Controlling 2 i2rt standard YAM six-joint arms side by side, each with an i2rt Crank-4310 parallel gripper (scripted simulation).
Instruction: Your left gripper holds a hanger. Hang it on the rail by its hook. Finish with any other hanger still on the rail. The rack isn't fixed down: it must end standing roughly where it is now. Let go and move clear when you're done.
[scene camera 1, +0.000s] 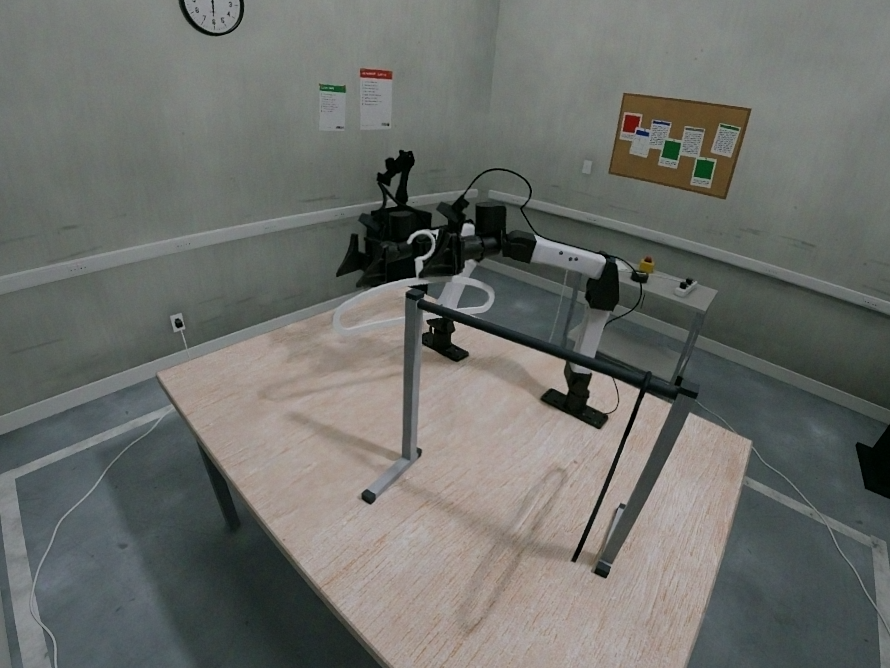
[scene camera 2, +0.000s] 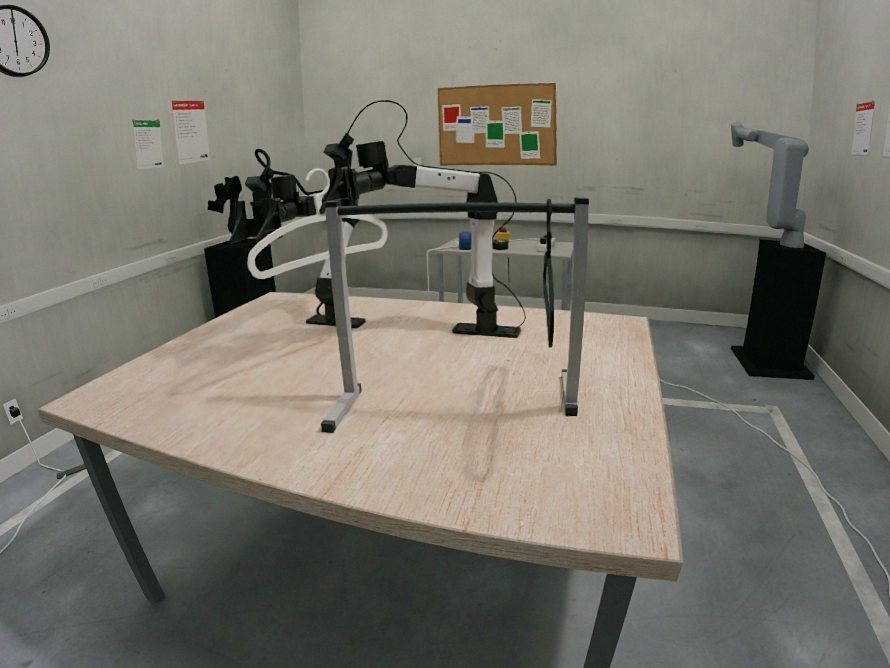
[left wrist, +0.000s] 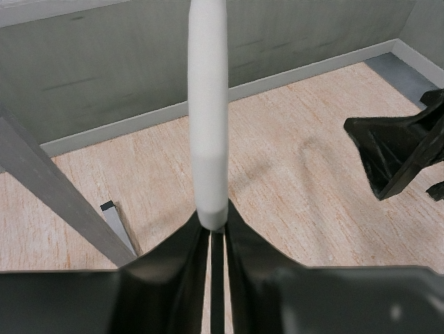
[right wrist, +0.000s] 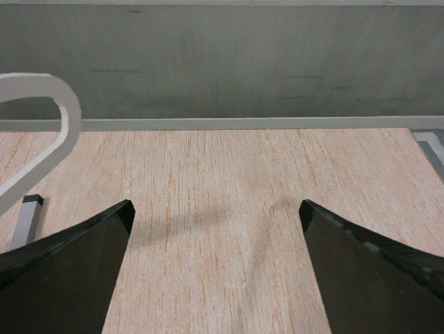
The pictures show: the left gripper, the right gripper and a white hanger.
The left gripper also shows in scene camera 2 and in the left wrist view. The right gripper shows as well in scene camera 2, in the left wrist view and in the right wrist view.
